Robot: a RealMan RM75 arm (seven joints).
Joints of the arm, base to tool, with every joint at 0 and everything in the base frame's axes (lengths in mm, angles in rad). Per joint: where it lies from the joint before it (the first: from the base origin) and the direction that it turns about. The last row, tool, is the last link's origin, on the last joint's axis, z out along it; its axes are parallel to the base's.
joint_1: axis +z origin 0 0 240.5
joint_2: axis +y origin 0 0 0
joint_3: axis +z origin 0 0 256
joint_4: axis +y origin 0 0 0
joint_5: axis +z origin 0 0 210
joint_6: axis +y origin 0 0 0
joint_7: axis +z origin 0 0 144
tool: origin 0 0 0
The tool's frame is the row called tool.
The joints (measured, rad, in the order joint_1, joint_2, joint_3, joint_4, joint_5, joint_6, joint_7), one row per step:
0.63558, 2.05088, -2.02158, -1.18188, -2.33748, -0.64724, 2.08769
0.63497, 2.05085, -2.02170, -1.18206, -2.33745, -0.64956, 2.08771
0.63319, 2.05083, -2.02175, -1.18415, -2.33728, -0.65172, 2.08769
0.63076, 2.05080, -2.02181, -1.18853, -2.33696, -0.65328, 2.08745
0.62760, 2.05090, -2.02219, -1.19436, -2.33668, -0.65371, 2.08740
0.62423, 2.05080, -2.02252, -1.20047, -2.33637, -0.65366, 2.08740
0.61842, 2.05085, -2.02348, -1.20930, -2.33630, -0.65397, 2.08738
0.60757, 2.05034, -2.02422, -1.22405, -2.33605, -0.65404, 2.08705
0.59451, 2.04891, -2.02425, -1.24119, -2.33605, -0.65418, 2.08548
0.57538, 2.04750, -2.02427, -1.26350, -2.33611, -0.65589, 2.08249
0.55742, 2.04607, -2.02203, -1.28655, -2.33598, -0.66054, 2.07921
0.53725, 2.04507, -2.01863, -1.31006, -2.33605, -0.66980, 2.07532
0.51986, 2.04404, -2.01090, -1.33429, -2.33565, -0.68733, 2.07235
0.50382, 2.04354, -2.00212, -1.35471, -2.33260, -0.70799, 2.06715
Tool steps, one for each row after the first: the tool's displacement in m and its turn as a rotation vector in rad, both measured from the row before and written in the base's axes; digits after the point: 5 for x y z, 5 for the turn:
0.00040, -0.00032, -0.00010, -0.00173, -0.00134, -0.00126
0.00018, -0.00050, 0.00002, -0.00148, 0.00003, -0.00092
-0.00040, -0.00061, 0.00018, -0.00094, 0.00176, 0.00059
-0.00074, -0.00073, 0.00022, -0.00029, 0.00330, 0.00142
-0.00075, -0.00067, 0.00033, 0.00024, 0.00366, 0.00151
-0.00074, -0.00123, 0.00033, -0.00024, 0.00467, 0.00155
-0.00073, -0.00185, 0.00095, 0.00089, 0.00801, 0.00140
-0.00045, -0.00185, 0.00156, 0.00224, 0.00822, 0.00198
0.00016, -0.00287, 0.00190, 0.00176, 0.00962, 0.00083
-0.00025, -0.00257, 0.00236, 0.00155, 0.00927, 0.00081
0.00069, -0.00309, 0.00239, -0.00079, 0.00712, -0.00229
0.00028, -0.00268, 0.00305, -0.00340, 0.00515, -0.00435
0.00099, -0.00270, 0.00268, -0.00664, 0.00291, -0.00650

